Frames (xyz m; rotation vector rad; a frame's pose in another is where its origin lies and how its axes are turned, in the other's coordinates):
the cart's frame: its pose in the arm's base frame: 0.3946 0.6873 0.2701 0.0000 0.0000 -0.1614
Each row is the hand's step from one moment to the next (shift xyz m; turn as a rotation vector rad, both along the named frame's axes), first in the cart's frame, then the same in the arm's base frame.
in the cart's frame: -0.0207 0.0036 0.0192 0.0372 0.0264 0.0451
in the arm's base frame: -0.0199 0.0069 0.0192 0.0410 0.0201 0.0451
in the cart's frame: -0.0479 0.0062 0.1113 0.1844 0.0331 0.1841
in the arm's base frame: -0.0463 0.0138 0.1113 0.1873 0.0030 0.1841
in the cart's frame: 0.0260 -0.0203 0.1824 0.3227 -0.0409 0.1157
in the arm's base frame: 0.0224 -0.0242 0.1824 0.3119 -0.0922 0.1157
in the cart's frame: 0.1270 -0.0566 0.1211 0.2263 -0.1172 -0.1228
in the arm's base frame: 0.1163 -0.0763 0.1211 0.2045 -0.1520 -0.1228
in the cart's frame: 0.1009 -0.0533 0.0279 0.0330 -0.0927 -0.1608
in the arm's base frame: 0.0910 -0.0688 0.0279 0.0177 -0.0968 -0.1608
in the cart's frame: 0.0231 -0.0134 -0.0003 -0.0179 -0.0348 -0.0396
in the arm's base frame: 0.0206 -0.0169 -0.0003 -0.0233 -0.0315 -0.0396
